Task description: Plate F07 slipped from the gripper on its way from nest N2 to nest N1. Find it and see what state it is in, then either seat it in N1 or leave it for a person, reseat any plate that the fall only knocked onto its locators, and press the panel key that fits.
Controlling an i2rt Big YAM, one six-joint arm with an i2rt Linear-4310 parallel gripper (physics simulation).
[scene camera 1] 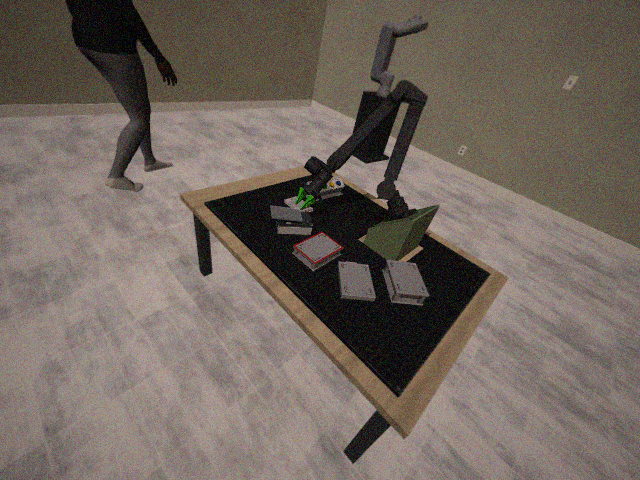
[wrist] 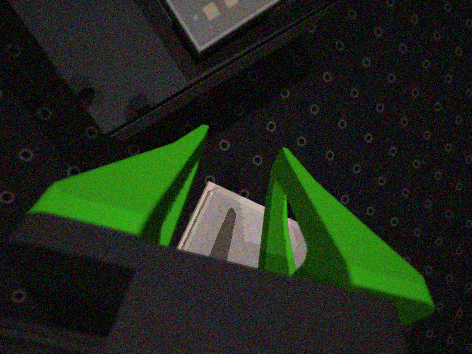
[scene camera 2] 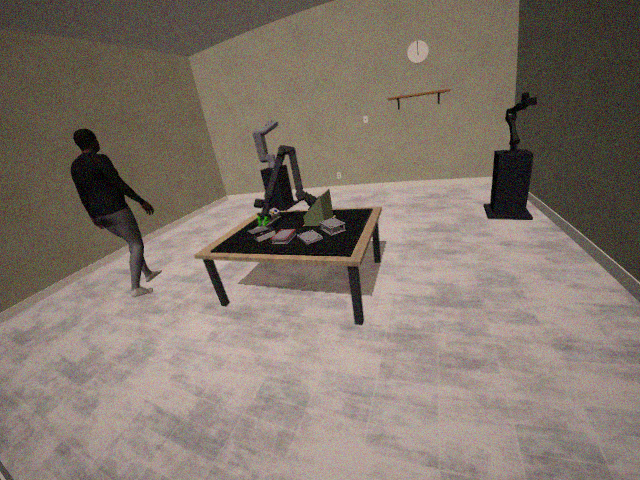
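Where they show: gripper, fingertip midpoint: [scene camera 1: 298,206] [wrist: 242,147] [scene camera 2: 261,226]; arm's base at its link origin: [scene camera 1: 400,216] [scene camera 2: 315,204].
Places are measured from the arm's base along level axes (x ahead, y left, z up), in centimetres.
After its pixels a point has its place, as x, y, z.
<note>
My gripper [scene camera 1: 305,198] @[30.1, -32.8, -7.3] [scene camera 2: 263,221] @[30.1, -32.8, -7.3] [wrist: 242,147] @[30.1, -32.8, -7.3] is partly open, with nothing between its green fingertips, above the far-left table. A pale block [wrist: 245,225] @[26.7, -36.3, -11.5] with a round-patterned top shows beyond the fingers in the wrist view. A red-edged grey plate [scene camera 1: 317,246] @[37.8, -8.5, -9.0] [scene camera 2: 283,236] @[40.9, -5.9, -9.1] sits on a base. A grey plate [scene camera 1: 356,280] @[34.8, 11.3, -10.9] [scene camera 2: 310,237] @[37.0, 12.8, -10.9] lies low beside a grey plate on a raised base [scene camera 1: 405,279] @[21.1, 22.0, -7.3] [scene camera 2: 332,225] @[24.3, 24.0, -7.4]. A button panel [scene camera 1: 336,184] @[-2.0, -41.7, -6.7] [scene camera 2: 274,211] @[-2.0, -41.7, -6.6] stands behind the gripper. No labels are readable, so I cannot tell which plate is F07 or which nests are N1 and N2.
A tilted dark grey lid [scene camera 1: 289,212] @[38.2, -28.2, -5.3] stands over a pale box [scene camera 1: 294,227] @[39.0, -22.0, -8.2]. A light panel with tan squares [wrist: 220,25] @[33.3, -29.5, -5.7] shows in the wrist view. A green angled screen [scene camera 1: 395,235] @[12.0, 7.2, -0.9] [scene camera 2: 318,209] @[11.9, 8.6, -0.3] stands at right. A person [scene camera 1: 124,87] [scene camera 2: 105,191] stands left of the table.
</note>
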